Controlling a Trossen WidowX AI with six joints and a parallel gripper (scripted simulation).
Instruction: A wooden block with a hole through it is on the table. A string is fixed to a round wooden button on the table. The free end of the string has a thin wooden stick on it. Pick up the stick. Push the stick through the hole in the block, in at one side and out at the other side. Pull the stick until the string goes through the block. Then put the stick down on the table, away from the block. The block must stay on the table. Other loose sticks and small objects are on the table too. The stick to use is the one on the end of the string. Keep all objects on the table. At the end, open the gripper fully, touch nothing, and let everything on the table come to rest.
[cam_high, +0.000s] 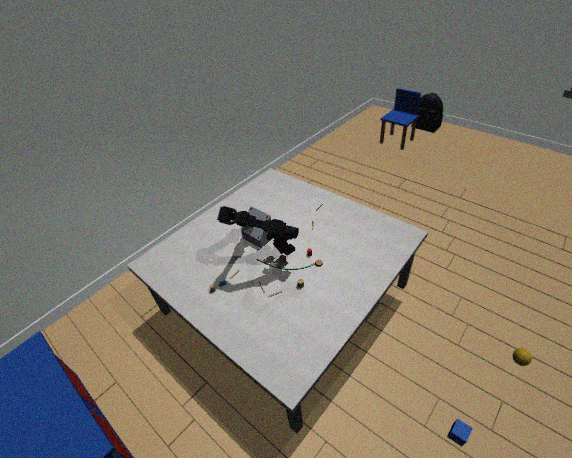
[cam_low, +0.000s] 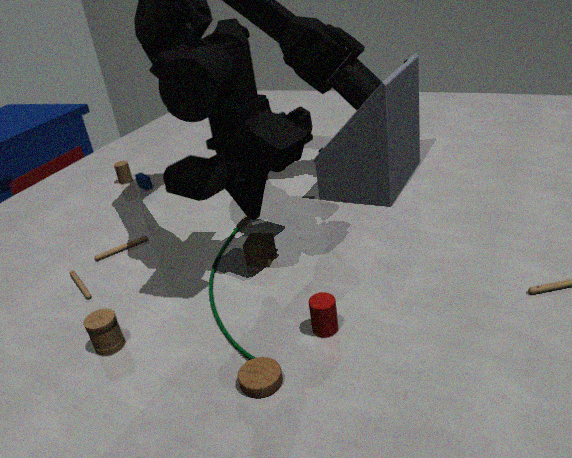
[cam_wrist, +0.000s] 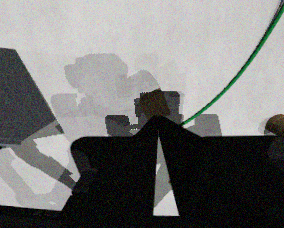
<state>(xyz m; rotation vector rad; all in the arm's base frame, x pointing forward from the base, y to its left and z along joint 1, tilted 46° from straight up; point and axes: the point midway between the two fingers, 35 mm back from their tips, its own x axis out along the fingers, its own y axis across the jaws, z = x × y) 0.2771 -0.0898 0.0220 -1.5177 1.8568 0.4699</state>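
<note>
The wooden block lies 4 cm below my gripper tip. Also, from my gripper tip: red cylinder (11 cm ahead, 12 cm to the left, 4 cm below); blue piece (17 cm behind, 31 cm to the right, 5 cm below); round wooden button (19 cm ahead, 9 cm to the left, 5 cm below).
</note>
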